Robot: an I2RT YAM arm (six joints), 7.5 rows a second.
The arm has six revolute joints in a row. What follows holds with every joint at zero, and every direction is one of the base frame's. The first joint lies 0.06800 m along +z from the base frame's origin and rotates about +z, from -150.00 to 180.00 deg. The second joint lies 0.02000 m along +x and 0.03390 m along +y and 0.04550 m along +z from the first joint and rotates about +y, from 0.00 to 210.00 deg. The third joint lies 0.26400 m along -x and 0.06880 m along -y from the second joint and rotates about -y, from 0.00 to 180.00 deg. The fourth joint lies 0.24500 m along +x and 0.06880 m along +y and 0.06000 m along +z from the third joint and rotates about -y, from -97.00 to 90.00 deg. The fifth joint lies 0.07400 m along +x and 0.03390 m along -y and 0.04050 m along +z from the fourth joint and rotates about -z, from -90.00 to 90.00 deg. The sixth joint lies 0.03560 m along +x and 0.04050 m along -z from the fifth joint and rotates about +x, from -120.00 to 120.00 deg. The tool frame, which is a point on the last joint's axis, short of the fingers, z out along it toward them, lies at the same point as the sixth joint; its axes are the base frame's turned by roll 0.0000, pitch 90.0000 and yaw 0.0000 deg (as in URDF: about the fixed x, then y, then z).
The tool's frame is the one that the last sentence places.
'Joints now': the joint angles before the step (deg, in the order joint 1, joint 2, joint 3, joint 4, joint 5, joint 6). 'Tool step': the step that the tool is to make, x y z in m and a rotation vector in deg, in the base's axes. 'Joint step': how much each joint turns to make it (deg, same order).
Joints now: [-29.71 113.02 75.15 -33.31 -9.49 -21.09]
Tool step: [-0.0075 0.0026 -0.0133 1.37 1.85 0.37]
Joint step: [-0.26 0.43 -2.38 0.44 -0.45 -0.53]
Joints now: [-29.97 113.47 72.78 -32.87 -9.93 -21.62]
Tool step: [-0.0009 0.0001 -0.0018 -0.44 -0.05 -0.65]
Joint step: [-0.01 -0.09 -0.63 0.89 0.53 0.52]
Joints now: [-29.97 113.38 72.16 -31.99 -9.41 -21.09]
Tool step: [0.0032 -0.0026 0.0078 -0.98 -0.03 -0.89]
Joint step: [0.00 -0.16 1.68 -1.23 1.06 0.61]
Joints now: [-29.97 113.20 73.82 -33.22 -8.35 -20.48]
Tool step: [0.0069 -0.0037 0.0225 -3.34 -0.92 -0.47]
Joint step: [0.26 -1.15 3.59 -2.29 2.55 -0.08]
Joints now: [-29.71 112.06 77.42 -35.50 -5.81 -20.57]
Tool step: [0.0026 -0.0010 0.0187 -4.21 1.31 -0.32]
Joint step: [0.45 -1.05 2.91 -3.08 4.31 -0.78]
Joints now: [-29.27 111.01 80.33 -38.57 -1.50 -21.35]
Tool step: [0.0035 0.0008 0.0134 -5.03 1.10 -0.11]
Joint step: [0.79 -0.71 1.92 -1.15 4.92 -0.97]
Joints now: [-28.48 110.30 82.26 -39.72 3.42 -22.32]
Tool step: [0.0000 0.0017 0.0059 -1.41 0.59 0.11]
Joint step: [0.35 -0.53 0.61 -0.96 1.50 -0.36]
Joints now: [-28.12 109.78 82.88 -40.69 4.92 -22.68]
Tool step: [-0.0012 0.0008 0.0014 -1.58 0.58 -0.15]
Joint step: [0.17 -0.45 -0.36 0.17 1.66 -0.35]
